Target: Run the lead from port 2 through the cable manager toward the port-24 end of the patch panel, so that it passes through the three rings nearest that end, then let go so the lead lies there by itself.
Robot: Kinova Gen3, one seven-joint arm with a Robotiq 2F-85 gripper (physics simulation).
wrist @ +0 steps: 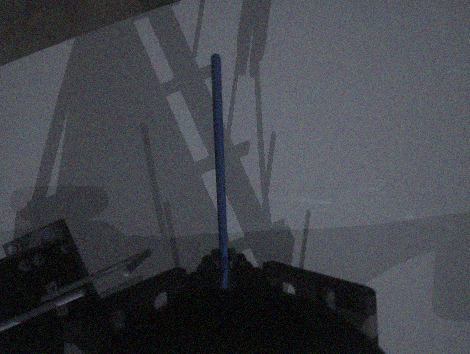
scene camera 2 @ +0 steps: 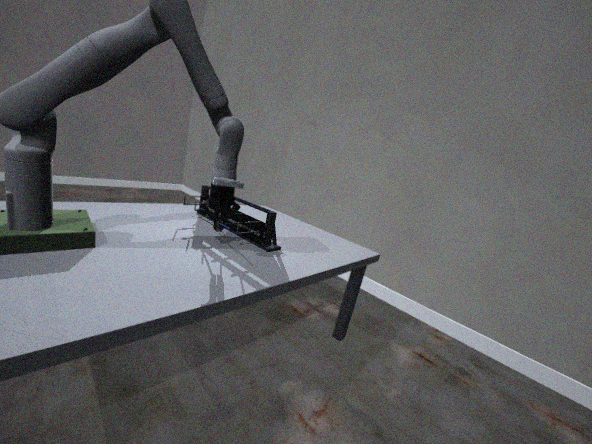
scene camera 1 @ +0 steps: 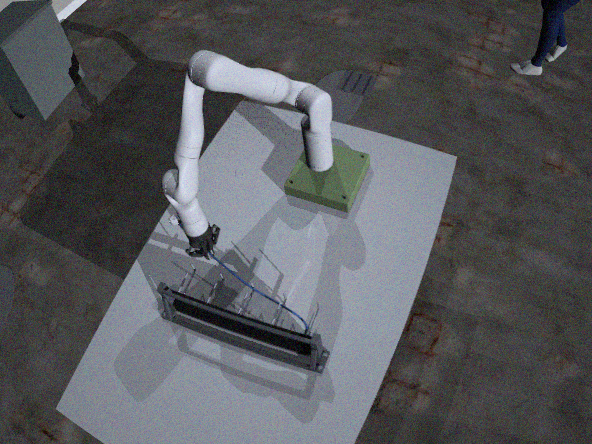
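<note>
My gripper (scene camera 1: 209, 256) (scene camera 2: 218, 228) (wrist: 223, 260) is shut on the blue lead, low over the table on the robot's side of the patch panel, out from its left end in scene camera 1. The blue lead (scene camera 1: 234, 274) (wrist: 219, 145) runs from the fingers in a slant to the panel's right end, where it bends down to the panel; its free end sticks out past the fingers in the wrist view. The patch panel (scene camera 1: 240, 326) (scene camera 2: 256, 231) (wrist: 42, 250) stands upright. Thin wire rings stick out from it; whether the lead lies inside any of them cannot be told.
The green base plate (scene camera 1: 327, 187) (scene camera 2: 65, 237) carries the arm at the table's far side in scene camera 1. The white table (scene camera 1: 395, 200) (scene camera 2: 125, 295) has an edge beyond the panel's left end. A person's legs (scene camera 1: 550, 37) show on the floor away from the table.
</note>
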